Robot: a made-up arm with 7 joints. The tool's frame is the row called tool. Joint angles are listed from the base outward. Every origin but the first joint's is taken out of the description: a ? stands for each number. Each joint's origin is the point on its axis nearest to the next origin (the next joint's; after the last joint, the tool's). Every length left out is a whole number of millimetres.
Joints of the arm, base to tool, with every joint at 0 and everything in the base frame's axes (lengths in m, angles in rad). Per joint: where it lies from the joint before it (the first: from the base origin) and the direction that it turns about. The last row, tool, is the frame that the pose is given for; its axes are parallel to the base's.
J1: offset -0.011 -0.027 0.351 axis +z
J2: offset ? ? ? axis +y
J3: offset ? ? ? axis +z
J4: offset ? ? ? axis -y
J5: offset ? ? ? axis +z
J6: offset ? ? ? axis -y
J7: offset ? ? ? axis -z
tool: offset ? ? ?
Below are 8 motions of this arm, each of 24 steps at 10 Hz.
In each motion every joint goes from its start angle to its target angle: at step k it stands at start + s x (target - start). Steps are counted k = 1, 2, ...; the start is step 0. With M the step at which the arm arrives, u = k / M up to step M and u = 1 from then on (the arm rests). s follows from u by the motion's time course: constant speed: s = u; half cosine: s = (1 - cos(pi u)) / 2; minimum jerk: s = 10 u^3 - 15 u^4 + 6 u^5.
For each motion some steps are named. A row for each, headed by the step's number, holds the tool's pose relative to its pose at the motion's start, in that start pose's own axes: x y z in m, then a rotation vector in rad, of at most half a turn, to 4 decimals.
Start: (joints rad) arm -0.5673 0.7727 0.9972 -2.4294 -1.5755 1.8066 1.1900
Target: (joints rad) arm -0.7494 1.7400 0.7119 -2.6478 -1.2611 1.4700 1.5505
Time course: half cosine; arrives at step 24
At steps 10, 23, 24:
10: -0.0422 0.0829 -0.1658 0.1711 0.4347 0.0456
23: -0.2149 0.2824 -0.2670 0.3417 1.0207 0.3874
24: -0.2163 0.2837 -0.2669 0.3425 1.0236 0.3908

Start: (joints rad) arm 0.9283 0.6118 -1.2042 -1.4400 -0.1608 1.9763 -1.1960
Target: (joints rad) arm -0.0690 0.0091 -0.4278 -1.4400 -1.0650 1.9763 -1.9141
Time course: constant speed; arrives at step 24
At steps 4, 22, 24:
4: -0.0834 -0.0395 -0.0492 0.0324 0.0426 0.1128
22: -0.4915 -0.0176 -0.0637 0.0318 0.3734 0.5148
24: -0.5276 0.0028 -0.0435 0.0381 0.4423 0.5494

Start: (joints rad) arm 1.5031 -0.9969 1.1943 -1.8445 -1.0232 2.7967 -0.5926
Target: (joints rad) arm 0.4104 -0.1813 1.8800 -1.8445 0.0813 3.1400 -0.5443
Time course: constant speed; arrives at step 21
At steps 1, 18, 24:
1: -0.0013 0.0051 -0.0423 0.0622 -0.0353 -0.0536
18: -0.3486 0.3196 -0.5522 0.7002 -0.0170 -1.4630
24: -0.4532 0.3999 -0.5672 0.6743 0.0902 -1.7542

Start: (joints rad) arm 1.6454 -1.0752 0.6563 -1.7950 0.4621 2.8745 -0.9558
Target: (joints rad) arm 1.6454 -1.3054 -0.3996 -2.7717 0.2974 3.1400 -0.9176
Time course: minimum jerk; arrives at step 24
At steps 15, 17, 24:
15: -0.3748 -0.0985 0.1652 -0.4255 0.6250 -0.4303
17: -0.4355 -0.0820 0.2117 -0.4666 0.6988 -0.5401
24: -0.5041 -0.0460 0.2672 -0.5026 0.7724 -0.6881

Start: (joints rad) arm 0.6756 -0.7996 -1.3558 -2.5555 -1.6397 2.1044 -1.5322
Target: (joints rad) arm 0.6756 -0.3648 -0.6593 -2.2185 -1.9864 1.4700 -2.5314
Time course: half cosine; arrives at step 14
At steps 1, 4, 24:
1: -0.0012 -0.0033 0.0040 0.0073 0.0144 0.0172
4: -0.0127 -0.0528 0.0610 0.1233 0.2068 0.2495
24: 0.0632 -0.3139 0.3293 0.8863 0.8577 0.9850

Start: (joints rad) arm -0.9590 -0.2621 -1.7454 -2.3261 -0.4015 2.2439 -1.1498
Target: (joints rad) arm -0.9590 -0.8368 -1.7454 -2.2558 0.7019 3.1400 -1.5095
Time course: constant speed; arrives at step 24
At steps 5, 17, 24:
5: -0.0692 -0.0221 -0.0069 -0.0812 -0.3377 -0.0885
17: -0.2386 -0.0467 -0.1009 -0.2786 -0.9451 -0.5230
24: -0.3089 -0.0351 -0.1945 -0.3305 -1.1157 -0.8987

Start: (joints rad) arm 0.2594 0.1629 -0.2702 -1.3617 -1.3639 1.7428 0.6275
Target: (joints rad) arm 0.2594 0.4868 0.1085 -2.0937 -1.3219 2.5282 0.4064
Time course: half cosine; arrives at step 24
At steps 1, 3, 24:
1: -0.0007 0.0027 0.0010 0.0032 -0.0027 0.0056
3: -0.0070 0.0242 0.0088 0.0284 -0.0241 0.0494
24: -0.3709 0.3741 0.2138 0.9263 -0.4563 1.1953

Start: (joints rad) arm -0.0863 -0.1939 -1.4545 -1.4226 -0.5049 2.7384 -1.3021
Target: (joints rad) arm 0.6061 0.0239 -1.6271 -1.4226 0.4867 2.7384 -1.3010
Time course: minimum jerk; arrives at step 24
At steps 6, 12, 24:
6: 0.0322 -0.0039 -0.0051 0.0131 -0.0866 -0.0604
12: 0.1573 -0.0073 -0.0020 0.0982 -0.4111 -0.2856
24: 0.3065 0.0144 0.0538 0.2841 -0.7987 -0.5534

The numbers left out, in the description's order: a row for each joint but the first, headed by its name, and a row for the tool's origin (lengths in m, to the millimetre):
J2: -0.014 0.015 0
J3: -0.009 0 0.569
J4: 0.135 0.016 0
J5: -0.109 0 0.345
J6: -0.004 -0.002 0
J7: 0.14 0 0.013
tool: -0.021 0.026 0

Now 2 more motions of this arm.
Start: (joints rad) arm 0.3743 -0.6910 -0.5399 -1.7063 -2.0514 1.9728 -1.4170
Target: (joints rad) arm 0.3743 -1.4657 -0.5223 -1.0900 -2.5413 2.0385 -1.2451
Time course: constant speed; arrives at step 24
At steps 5, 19, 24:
5: -0.0940 0.1396 -0.0452 0.0929 0.1287 -0.2436
19: -0.1802 0.6397 -0.1067 0.5087 0.4769 -0.8188
24: -0.1370 0.8297 -0.0985 0.7108 0.5840 -0.9769

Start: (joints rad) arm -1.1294 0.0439 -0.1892 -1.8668 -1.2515 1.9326 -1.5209
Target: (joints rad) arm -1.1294 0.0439 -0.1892 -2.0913 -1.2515 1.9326 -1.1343
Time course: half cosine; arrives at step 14
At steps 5, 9, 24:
5: 0.0302 -0.0011 -0.0113 0.0221 -0.0192 -0.0530
9: 0.0772 0.0008 -0.0272 0.0598 -0.0437 -0.1341
24: 0.1080 0.0042 -0.0366 0.0865 -0.0562 -0.1869

